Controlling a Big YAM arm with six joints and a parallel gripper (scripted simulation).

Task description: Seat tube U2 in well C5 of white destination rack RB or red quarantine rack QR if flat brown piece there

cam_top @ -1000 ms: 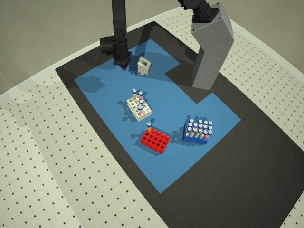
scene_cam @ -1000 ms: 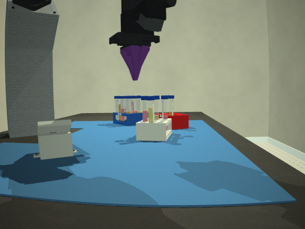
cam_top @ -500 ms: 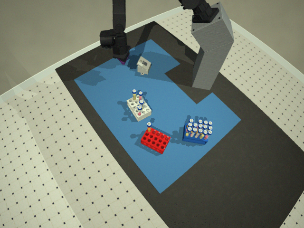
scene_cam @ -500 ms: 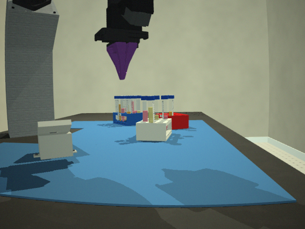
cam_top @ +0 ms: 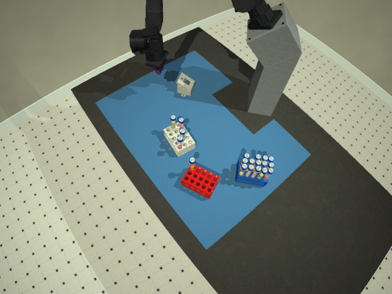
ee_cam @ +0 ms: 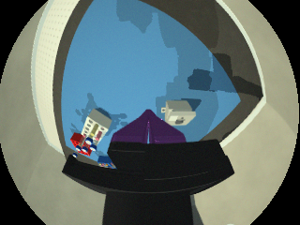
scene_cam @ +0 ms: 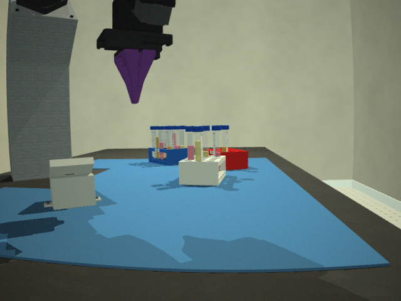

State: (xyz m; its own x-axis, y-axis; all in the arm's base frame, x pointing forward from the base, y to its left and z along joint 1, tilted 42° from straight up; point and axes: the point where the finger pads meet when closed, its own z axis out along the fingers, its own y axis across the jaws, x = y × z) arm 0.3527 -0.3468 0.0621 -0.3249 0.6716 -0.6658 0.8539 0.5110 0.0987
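Right now my hand is 14 cm above the grey done button box, 13 cm past it and 7 cm to the right of it. From my hand the other things lie so: white rack RB (24 cm to the left, 14 cm below, 14 cm ahead); red rack QR (43 cm to the left, 23 cm ahead, 14 cm below).
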